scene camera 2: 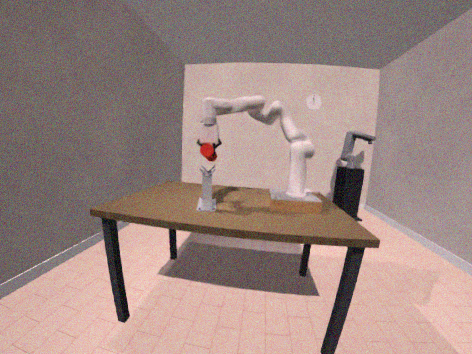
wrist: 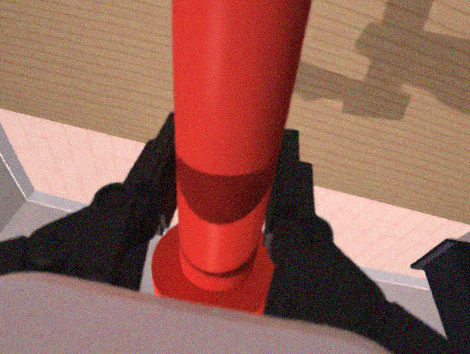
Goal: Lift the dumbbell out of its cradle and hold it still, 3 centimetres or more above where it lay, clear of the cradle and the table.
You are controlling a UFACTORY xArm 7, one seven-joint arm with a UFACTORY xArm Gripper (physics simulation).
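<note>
A red dumbbell [scene camera 2: 207,150] [wrist: 230,90] is held in the air, above the cradle and apart from it. In the scene view its far end shows a little lower and to the right of its near end, so it looks tilted. My gripper [scene camera 2: 209,144] [wrist: 232,147] is shut on the dumbbell, with one black finger on each side of it. The pale grey cradle [scene camera 2: 207,186] stands upright on the table, its V-shaped top bare, with a gap between it and the dumbbell. The upper part of the dumbbell runs out of the wrist view.
The wooden table [scene camera 2: 150,205] [wrist: 65,65] lies below. My arm's base stands on a wooden block [scene camera 2: 295,204] at the table's right. A black pedestal [scene camera 2: 348,192] with a grey arm [scene camera 2: 348,146] on it stands beyond the table's right side.
</note>
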